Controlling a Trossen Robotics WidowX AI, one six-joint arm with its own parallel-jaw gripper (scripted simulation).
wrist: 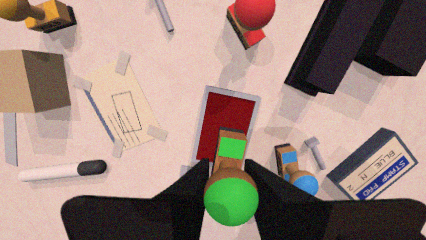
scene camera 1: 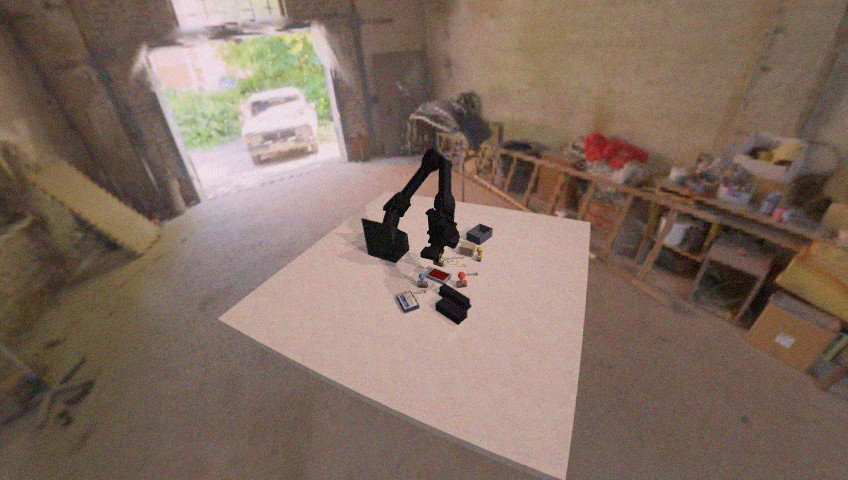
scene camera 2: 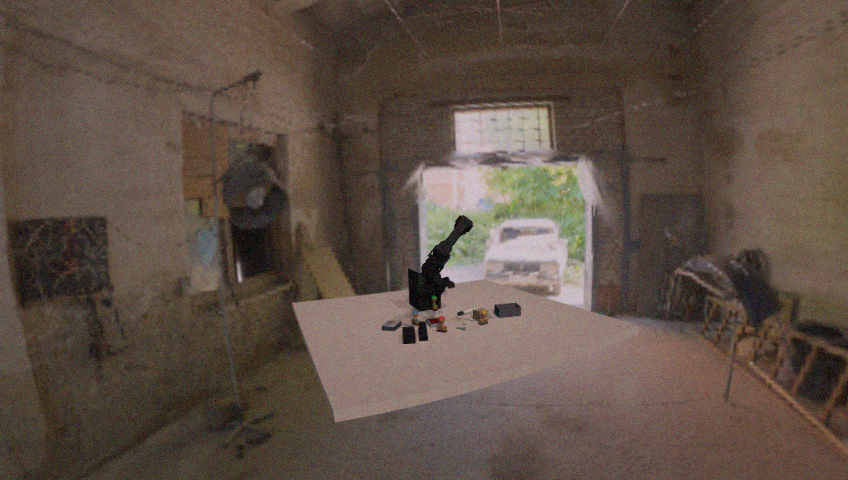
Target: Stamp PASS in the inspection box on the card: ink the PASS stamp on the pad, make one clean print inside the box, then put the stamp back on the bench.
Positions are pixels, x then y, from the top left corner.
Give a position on a card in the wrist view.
At 112,91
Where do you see a green-knobbed stamp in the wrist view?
231,197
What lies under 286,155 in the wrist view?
A blue-knobbed stamp.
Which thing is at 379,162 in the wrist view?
A stamp-pad box.
